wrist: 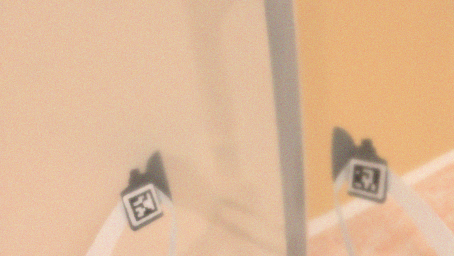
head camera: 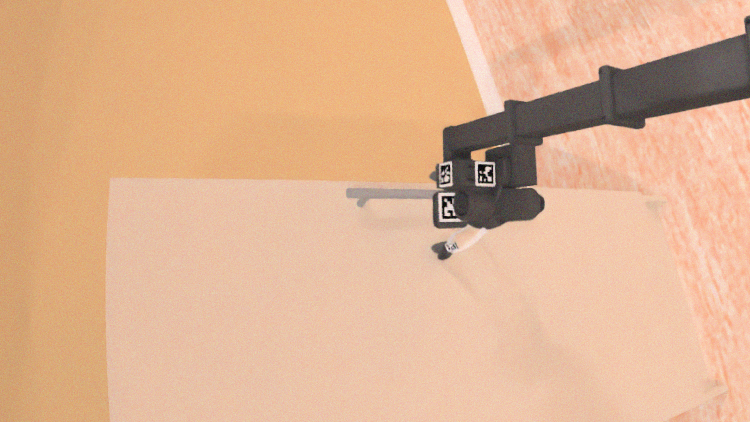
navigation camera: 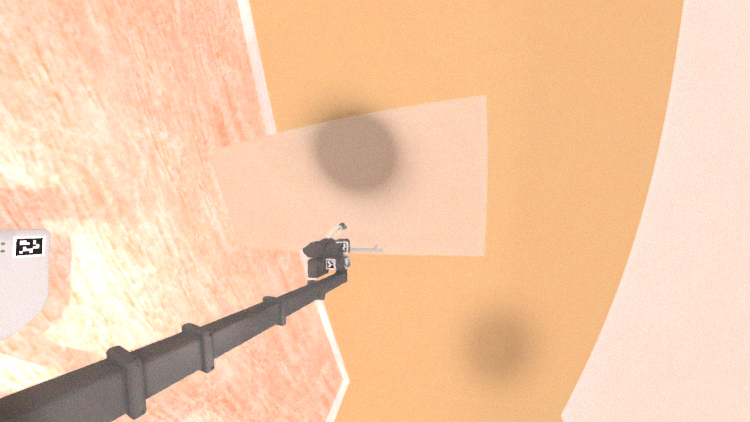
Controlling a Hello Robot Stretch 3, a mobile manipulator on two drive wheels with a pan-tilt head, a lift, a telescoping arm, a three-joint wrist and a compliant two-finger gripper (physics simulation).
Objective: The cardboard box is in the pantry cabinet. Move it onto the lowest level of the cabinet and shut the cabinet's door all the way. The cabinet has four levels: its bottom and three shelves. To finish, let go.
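Frame: origin at the robot's base, x ahead, y left, z up, level; centimetres.
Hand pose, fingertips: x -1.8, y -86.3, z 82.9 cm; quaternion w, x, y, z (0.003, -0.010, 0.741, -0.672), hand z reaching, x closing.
Observation:
Each offset is from my fingertips to the top centre of the thing. "spot": to the spot under its first point. Level surfaces: height alone.
The pantry cabinet's door {spot: dy +2.7, dx +12.7, dz +34.1 cm} [head camera: 251,293] [navigation camera: 445,199] [wrist: 90,90] is a pale flat panel; no gap shows along its handle edge. A long grey bar handle {spot: dy +1.1, dx -3.1, dz +9.7 cm} [head camera: 390,193] [navigation camera: 365,249] [wrist: 287,125] runs along that edge. My gripper [head camera: 438,212] [navigation camera: 344,244] [wrist: 249,157] is open in front of the handle's lower part. In the wrist view one finger is over the door and the other is past the handle edge, over the wall, with the handle between them. No contact with the handle can be made out. The cardboard box and the cabinet's levels do not show.
An orange wall [head camera: 209,78] [navigation camera: 566,183] [wrist: 380,65] stands behind the cabinet, with a white baseboard [head camera: 472,57] [navigation camera: 258,68] at the pinkish floor {dz -82.9 cm} [head camera: 576,41] [navigation camera: 131,104]. My dark telescoping arm [head camera: 566,110] [navigation camera: 236,325] reaches across the floor. Two round dark shadows show in the navigation view.

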